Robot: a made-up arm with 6 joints. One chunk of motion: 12 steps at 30 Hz.
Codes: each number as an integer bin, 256 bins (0 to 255) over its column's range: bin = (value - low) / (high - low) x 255, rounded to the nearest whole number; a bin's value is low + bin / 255 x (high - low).
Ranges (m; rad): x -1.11..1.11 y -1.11..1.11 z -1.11..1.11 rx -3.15..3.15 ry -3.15..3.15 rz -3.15..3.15
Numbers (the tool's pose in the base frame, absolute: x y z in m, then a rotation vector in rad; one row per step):
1: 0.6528 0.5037 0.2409 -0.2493 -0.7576 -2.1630
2: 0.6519 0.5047 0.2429 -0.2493 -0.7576 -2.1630
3: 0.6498 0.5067 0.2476 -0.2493 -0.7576 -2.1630
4: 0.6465 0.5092 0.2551 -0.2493 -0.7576 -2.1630
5: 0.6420 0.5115 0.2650 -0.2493 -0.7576 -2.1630
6: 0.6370 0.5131 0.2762 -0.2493 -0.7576 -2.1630
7: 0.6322 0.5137 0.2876 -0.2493 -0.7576 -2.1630
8: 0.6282 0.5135 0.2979 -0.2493 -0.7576 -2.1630
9: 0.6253 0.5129 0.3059 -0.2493 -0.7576 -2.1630
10: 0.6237 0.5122 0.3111 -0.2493 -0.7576 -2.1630
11: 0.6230 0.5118 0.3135 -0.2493 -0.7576 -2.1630
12: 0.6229 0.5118 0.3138 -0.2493 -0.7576 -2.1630
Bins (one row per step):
1: 202 185 155 117 97 40
2: 202 185 155 117 97 40
3: 202 186 156 117 97 40
4: 202 186 157 117 97 40
5: 201 186 158 117 97 40
6: 201 186 159 117 97 40
7: 200 187 161 117 97 40
8: 200 186 162 117 97 40
9: 199 186 163 117 97 40
10: 199 186 163 117 97 40
11: 199 186 164 117 97 40
12: 199 186 164 117 97 40

